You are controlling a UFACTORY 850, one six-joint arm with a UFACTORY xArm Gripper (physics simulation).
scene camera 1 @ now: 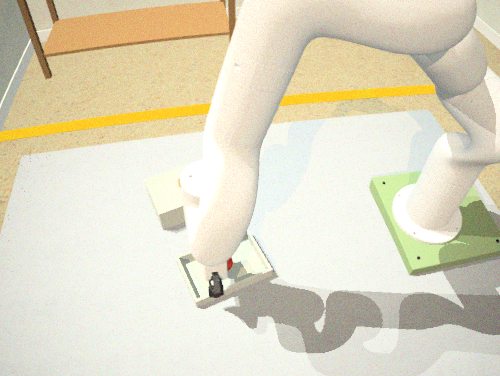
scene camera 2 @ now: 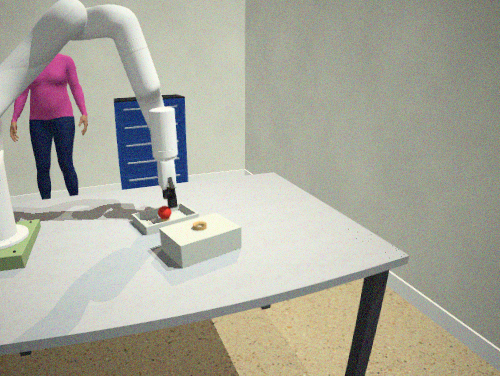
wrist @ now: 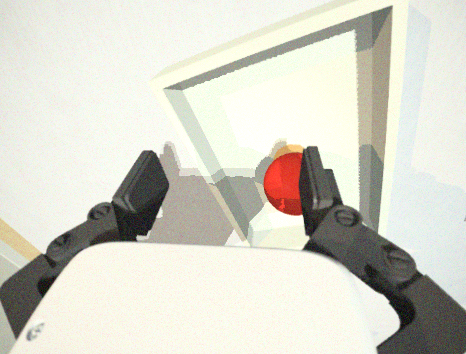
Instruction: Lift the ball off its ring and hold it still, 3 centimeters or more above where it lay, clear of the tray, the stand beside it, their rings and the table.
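Observation:
The red ball rests on its orange ring inside the pale tray. In scene camera 1 the arm hides most of the ball. My gripper is open and empty, low over the tray. In the wrist view the right finger covers the ball's right side, and the ball's visible part shows at the right of the gap between the fingers. Whether that finger touches the ball cannot be told.
The pale box-shaped stand is beside the tray, with an orange ring on top. The arm's green base plate is on the table. A blue drawer cabinet and a person are behind the table.

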